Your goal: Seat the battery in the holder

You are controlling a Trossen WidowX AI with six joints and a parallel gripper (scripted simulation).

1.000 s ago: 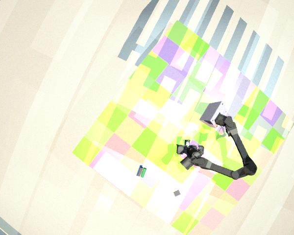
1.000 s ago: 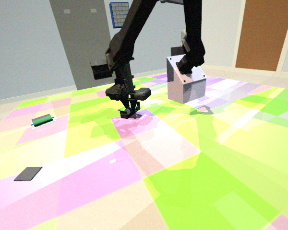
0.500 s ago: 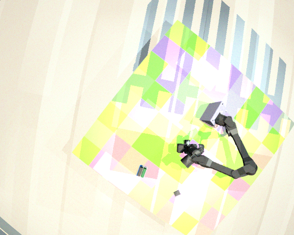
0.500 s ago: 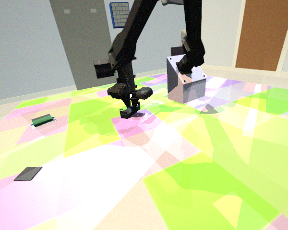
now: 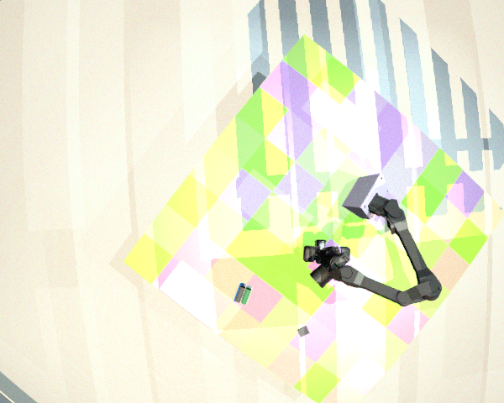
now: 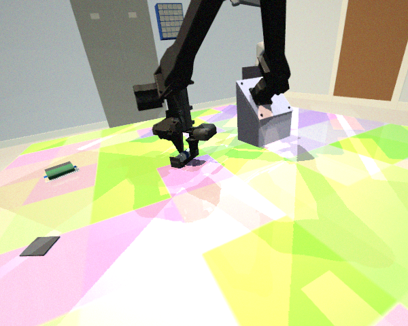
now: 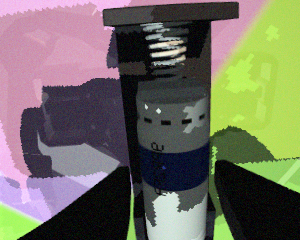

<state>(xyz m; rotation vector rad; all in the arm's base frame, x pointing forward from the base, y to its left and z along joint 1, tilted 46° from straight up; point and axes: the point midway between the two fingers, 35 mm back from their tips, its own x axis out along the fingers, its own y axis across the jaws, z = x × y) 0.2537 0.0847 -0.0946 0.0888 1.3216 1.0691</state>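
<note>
My gripper tip is now 1 cm below the battery.
</note>
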